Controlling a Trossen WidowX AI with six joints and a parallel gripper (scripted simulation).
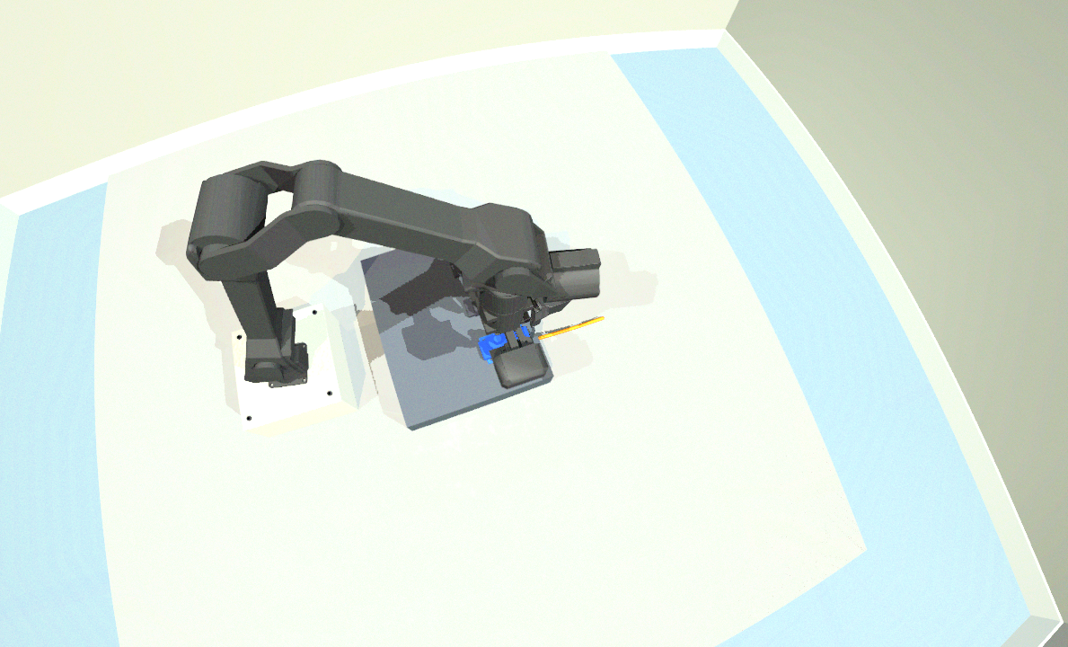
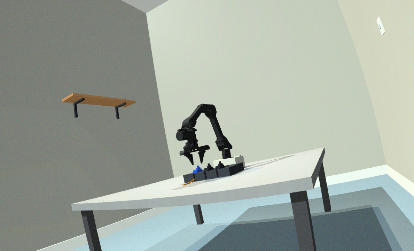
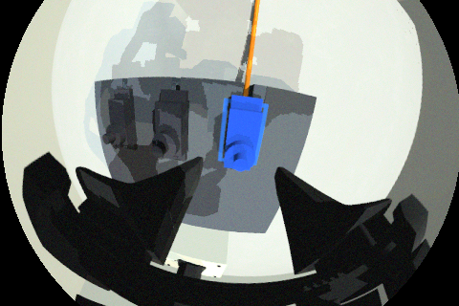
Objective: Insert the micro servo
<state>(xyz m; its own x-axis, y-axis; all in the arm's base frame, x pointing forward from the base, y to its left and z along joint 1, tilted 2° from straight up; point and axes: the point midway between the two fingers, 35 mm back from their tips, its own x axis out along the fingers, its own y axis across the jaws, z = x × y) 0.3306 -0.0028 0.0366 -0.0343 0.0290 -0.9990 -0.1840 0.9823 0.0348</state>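
Now: gripper tip 11 cm past the dark grey deck, 7 cm above it and 5 cm to the right of it.
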